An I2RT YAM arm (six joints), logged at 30 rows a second.
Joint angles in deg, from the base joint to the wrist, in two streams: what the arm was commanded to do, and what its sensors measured. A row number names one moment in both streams.
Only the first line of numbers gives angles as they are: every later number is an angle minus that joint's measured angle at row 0.
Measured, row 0:
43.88, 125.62, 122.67, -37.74, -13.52, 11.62
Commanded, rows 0 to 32:
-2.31, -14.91, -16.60, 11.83, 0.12, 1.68
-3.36, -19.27, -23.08, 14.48, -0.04, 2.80
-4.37, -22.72, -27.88, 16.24, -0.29, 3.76
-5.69, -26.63, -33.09, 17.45, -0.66, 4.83
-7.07, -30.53, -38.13, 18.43, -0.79, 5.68
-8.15, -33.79, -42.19, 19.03, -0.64, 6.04
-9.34, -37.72, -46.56, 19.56, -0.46, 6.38
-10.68, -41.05, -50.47, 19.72, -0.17, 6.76
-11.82, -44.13, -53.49, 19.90, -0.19, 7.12
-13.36, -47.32, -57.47, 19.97, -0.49, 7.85
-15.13, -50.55, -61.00, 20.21, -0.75, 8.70
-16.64, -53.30, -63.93, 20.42, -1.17, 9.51
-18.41, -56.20, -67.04, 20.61, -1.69, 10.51
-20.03, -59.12, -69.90, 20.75, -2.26, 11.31
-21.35, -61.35, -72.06, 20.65, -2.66, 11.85
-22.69, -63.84, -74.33, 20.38, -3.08, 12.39
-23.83, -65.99, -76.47, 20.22, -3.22, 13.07
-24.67, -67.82, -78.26, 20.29, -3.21, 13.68
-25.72, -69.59, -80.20, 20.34, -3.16, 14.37
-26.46, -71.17, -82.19, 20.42, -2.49, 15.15
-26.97, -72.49, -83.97, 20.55, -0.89, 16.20
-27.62, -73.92, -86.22, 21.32, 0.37, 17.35
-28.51, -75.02, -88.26, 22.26, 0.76, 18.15
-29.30, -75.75, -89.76, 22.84, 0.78, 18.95
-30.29, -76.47, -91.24, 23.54, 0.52, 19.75
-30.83, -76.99, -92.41, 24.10, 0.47, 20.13
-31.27, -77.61, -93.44, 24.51, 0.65, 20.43
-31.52, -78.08, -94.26, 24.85, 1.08, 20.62
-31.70, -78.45, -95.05, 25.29, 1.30, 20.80
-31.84, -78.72, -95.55, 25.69, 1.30, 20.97
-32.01, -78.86, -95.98, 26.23, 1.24, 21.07
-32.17, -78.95, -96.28, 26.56, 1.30, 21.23
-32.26, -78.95, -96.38, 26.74, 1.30, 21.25
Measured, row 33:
-31.87, -77.87, -96.15, 23.13, 0.61, 20.00
